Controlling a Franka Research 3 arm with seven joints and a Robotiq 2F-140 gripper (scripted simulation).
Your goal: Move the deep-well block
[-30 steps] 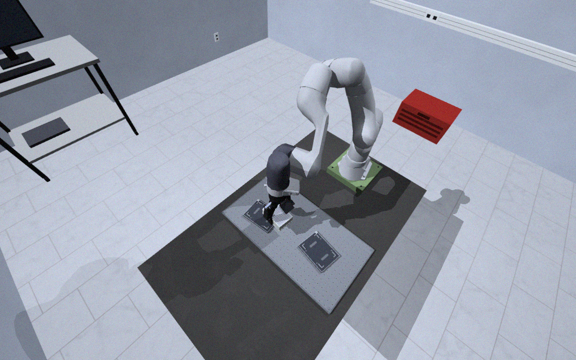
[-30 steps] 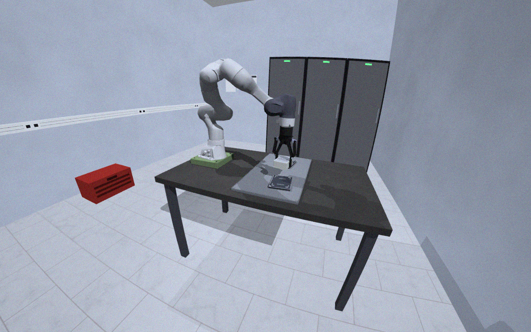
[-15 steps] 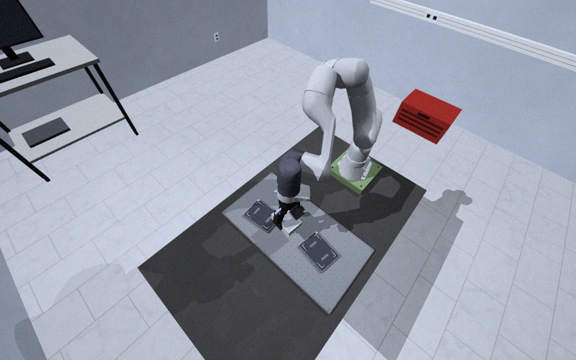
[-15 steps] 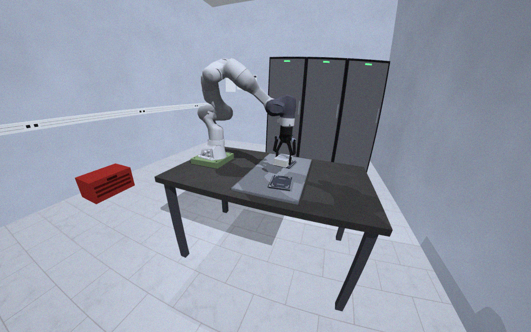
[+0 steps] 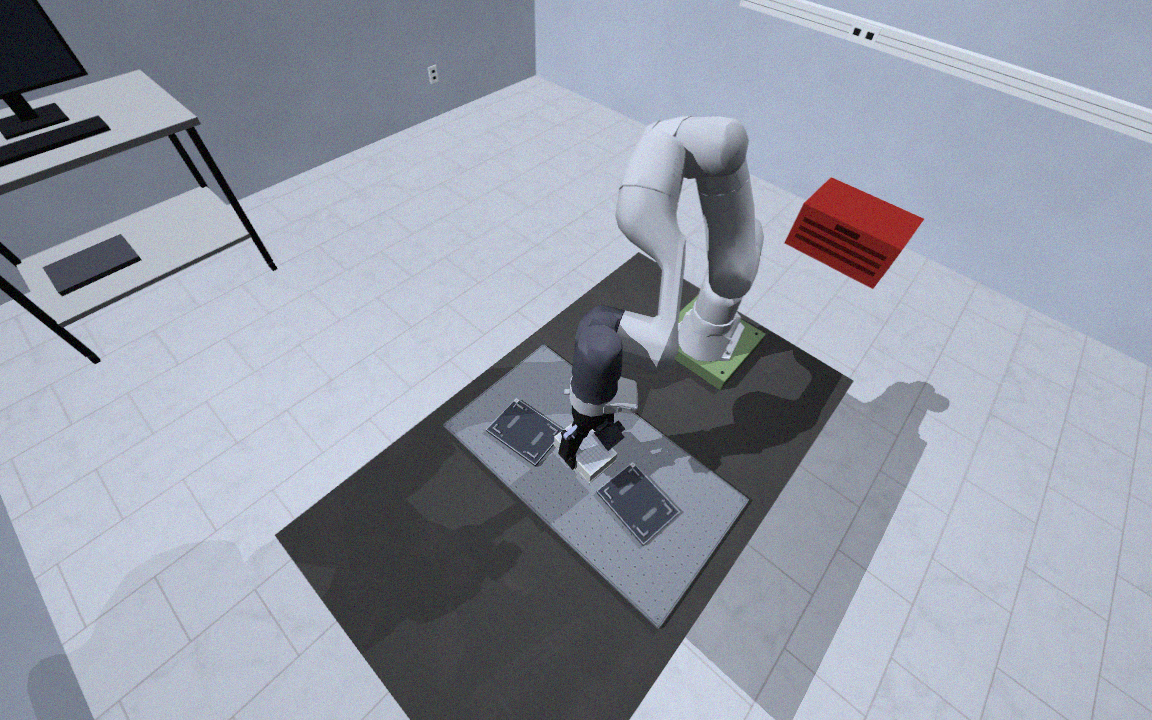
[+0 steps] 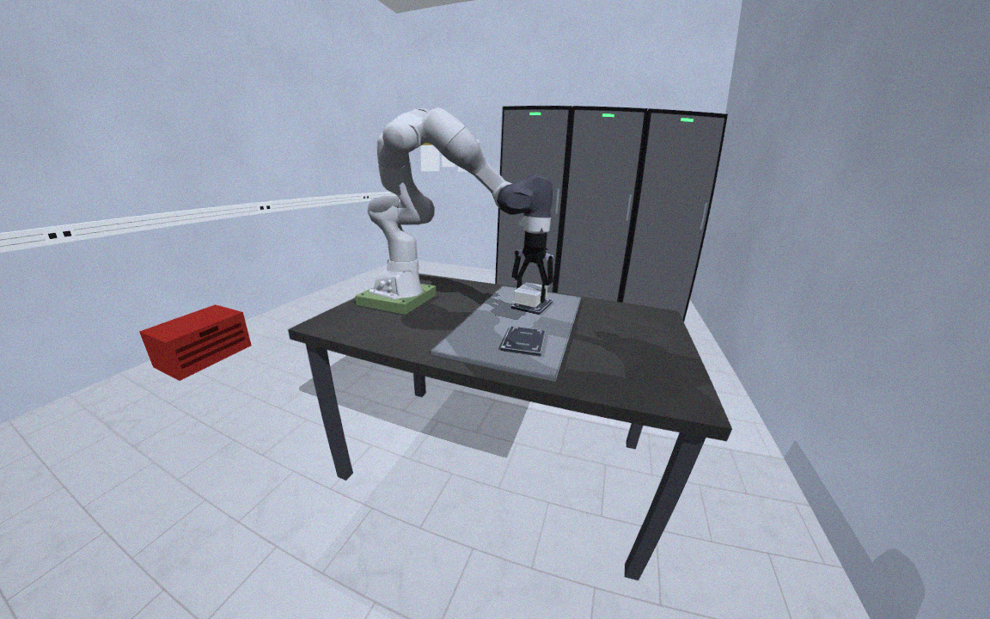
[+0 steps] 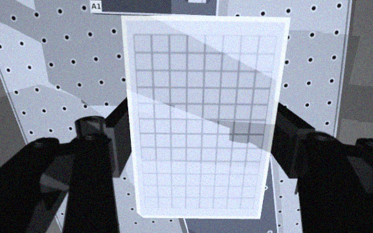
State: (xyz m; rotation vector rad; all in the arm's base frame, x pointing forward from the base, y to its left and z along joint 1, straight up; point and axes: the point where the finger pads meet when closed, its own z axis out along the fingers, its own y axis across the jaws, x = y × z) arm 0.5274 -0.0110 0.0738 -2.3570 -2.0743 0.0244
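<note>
Right now my hand is 16 cm to the right of the dark plate nest, 10 cm above it and 2 cm past it. Also, from my hand: white 96-well deep-well block 1 cm below.
</note>
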